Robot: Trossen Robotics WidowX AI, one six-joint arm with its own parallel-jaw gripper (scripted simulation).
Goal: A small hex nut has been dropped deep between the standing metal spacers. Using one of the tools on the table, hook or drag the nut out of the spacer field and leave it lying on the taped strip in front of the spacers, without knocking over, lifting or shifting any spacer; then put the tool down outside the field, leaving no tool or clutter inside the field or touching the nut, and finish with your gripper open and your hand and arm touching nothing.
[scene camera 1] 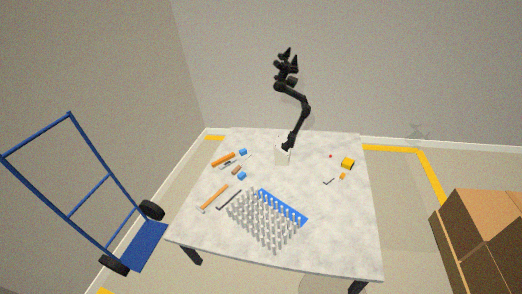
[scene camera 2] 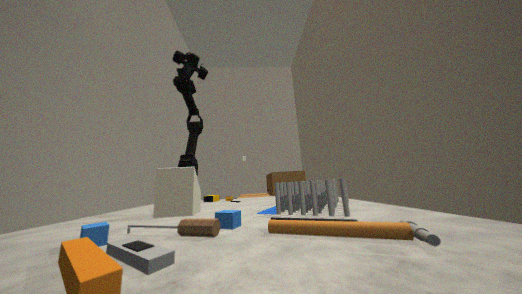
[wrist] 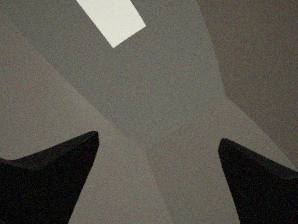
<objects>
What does the gripper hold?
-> Nothing.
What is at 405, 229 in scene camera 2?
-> An orange-handled hammer.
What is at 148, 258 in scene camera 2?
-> A grey device.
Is the gripper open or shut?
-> Open.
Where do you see a screwdriver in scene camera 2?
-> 210, 228
</objects>
